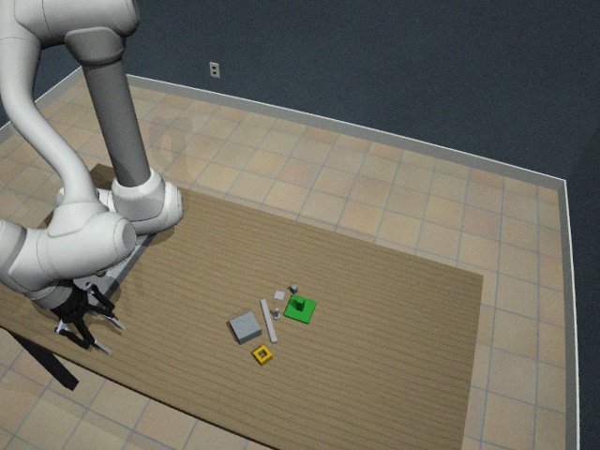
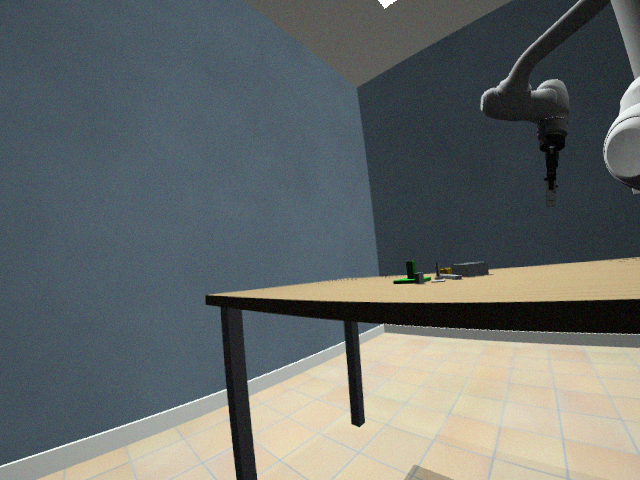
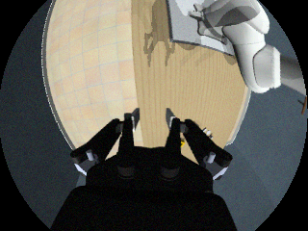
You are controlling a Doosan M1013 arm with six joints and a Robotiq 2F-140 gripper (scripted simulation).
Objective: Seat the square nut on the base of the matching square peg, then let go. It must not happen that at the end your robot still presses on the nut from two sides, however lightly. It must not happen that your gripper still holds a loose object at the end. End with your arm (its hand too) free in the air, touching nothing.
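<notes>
Right now the grey block is 240 mm ahead of my hand, 250 mm to the left of it and 210 mm below it. From my hand the other things lie so: long grey bar (290 mm ahead, 300 mm to the left, 230 mm below).
</notes>
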